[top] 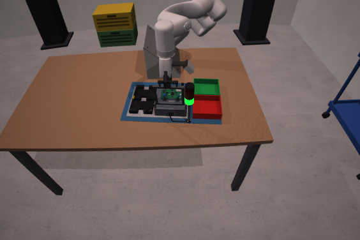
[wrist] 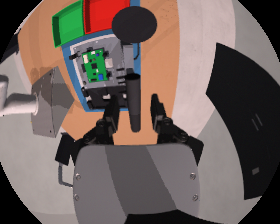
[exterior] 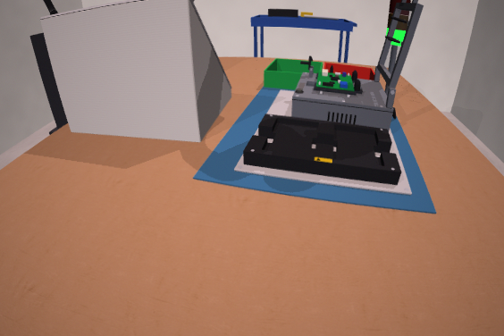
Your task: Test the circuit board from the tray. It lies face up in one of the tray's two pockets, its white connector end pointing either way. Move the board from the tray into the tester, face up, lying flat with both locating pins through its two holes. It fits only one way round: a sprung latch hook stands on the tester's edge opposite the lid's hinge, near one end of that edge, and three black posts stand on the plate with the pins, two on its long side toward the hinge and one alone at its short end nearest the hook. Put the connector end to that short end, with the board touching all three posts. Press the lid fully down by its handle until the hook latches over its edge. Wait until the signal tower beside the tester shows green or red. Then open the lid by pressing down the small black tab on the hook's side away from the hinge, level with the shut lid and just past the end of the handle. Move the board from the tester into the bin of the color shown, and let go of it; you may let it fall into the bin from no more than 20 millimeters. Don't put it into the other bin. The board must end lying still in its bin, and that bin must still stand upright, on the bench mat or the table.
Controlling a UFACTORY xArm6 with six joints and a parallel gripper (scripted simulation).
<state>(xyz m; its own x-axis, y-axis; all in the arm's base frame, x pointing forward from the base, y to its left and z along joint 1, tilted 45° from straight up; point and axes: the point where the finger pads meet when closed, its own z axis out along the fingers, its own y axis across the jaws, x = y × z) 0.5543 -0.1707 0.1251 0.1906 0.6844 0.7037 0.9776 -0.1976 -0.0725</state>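
The green circuit board is 130 mm behind my hand, 30 mm to the left of it and 200 mm below it. Also, from my hand: latch hook (180 mm behind, 90 mm to the left, 190 mm below); then tester lid (20 mm behind, 90 mm below); then plate (120 mm behind, 30 mm to the left, 200 mm below).
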